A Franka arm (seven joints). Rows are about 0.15 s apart.
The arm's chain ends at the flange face. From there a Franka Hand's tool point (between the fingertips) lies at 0.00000 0.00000 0.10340 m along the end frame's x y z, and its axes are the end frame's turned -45 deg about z.
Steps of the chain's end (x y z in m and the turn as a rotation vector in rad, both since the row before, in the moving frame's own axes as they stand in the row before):
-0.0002, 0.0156, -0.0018, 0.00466, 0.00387, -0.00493
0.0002, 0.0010, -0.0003, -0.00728, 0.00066, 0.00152
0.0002, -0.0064, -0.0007, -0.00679, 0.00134, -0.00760
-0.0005, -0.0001, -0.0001, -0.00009, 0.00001, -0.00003
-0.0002, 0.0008, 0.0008, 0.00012, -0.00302, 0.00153
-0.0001, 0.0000, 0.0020, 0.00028, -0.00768, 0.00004
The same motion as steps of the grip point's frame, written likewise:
-0.0105, 0.0108, -0.0018, 0.00056, 0.00603, -0.00493
-0.0011, 0.0014, -0.0003, -0.00561, -0.00468, 0.00152
0.0043, -0.0038, -0.0007, -0.00575, -0.00385, -0.00760
-0.0003, -0.0004, -0.0001, -0.00007, -0.00006, -0.00003
-0.0009, 0.0002, 0.0008, 0.00222, -0.00205, 0.00153
-0.0006, -0.0007, 0.0020, 0.00563, -0.00523, 0.00004

